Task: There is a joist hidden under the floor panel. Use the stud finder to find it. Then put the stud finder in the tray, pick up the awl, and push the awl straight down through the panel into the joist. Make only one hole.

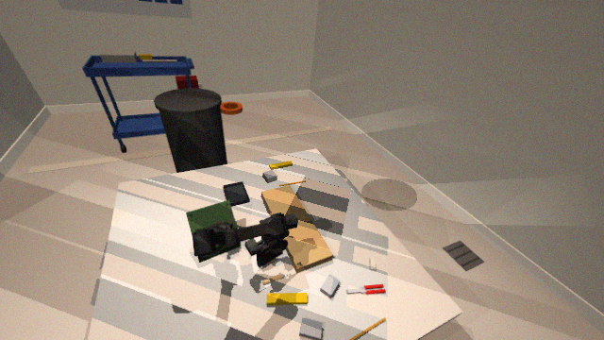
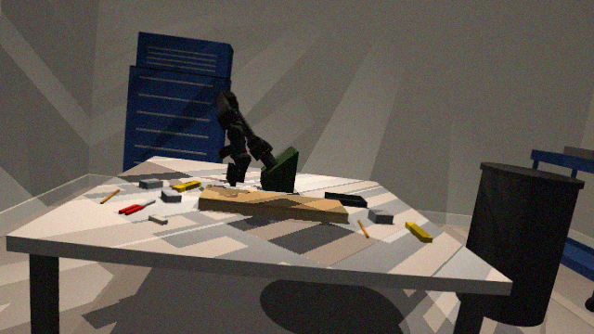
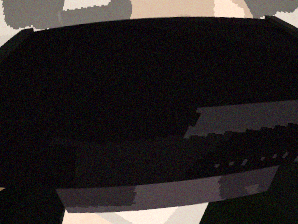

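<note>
Now: gripper tip 1 cm to the left of the stud finder and 1 cm past it. The rest, counted from my gripper tip: awl 11 cm to the right, 7 cm below, 4 cm ahead; black tray 45 cm to the left, 8 cm behind, 6 cm below.
</note>
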